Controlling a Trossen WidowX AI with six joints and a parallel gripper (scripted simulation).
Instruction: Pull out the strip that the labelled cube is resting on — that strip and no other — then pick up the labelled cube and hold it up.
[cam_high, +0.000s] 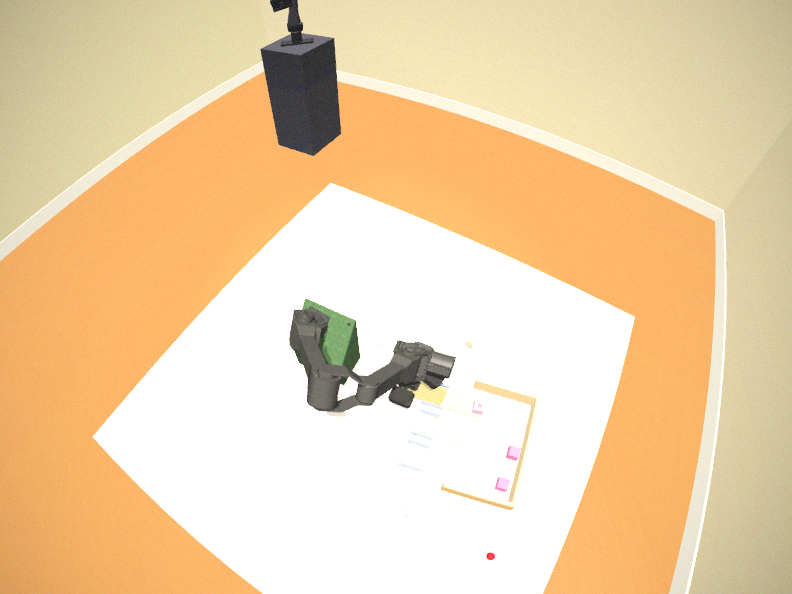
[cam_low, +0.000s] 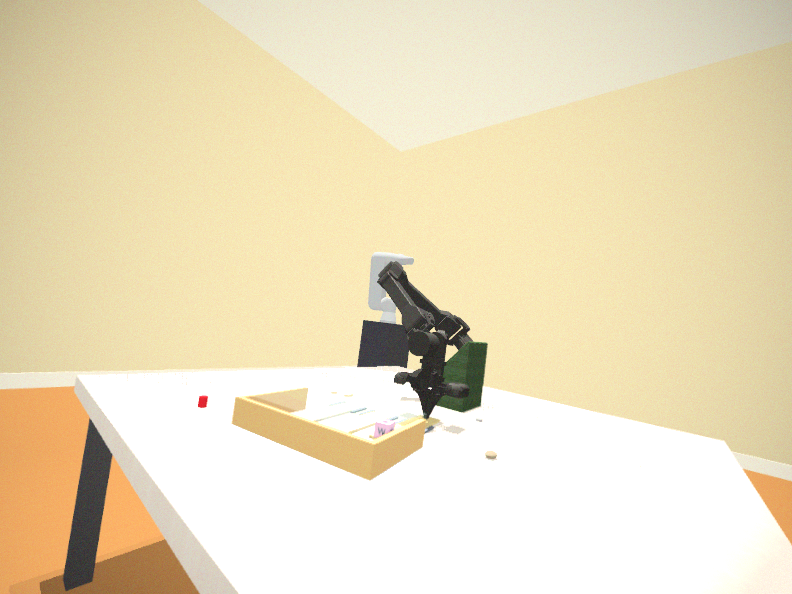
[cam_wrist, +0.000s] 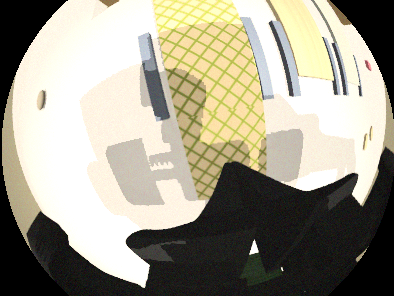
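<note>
Now: the hatched strip 90 mm ahead of my gripper tip and 10 mm to the left of it. Round my gripper tip: red marker: 400 mm ahead, 320 mm to the right, 10 mm above.
</note>
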